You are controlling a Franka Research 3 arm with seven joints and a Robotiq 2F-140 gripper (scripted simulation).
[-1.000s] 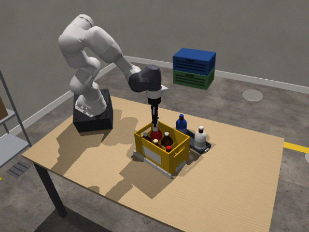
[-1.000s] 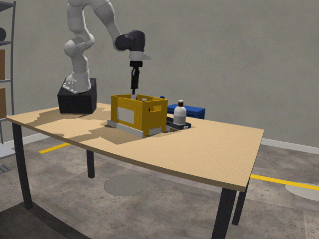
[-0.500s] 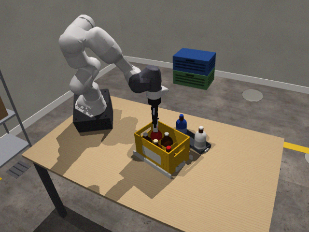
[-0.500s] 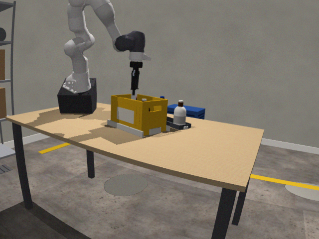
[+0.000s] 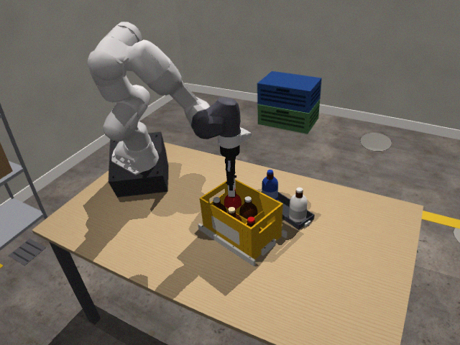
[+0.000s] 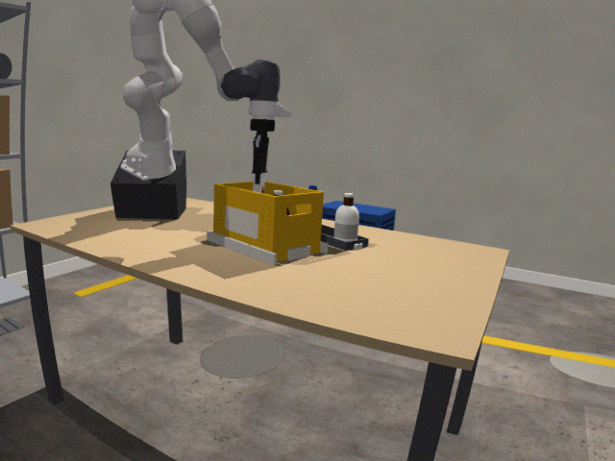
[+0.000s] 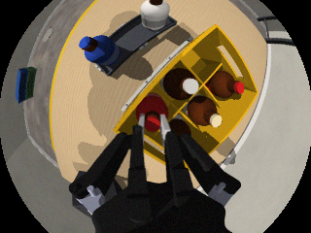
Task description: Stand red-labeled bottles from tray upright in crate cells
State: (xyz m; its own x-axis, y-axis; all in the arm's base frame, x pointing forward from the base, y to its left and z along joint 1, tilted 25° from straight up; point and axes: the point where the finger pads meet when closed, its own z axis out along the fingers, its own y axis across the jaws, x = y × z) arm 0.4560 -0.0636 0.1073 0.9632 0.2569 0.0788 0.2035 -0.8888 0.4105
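The red-labeled bottle lies 8 cm below my hand. Round my hand: blue-labeled bottle: 12 cm ahead, 17 cm to the left, 9 cm below; then white-labeled bottle: 27 cm ahead, 7 cm to the left, 9 cm below; then yellow crate: 6 cm ahead, 8 cm to the right, 9 cm below.
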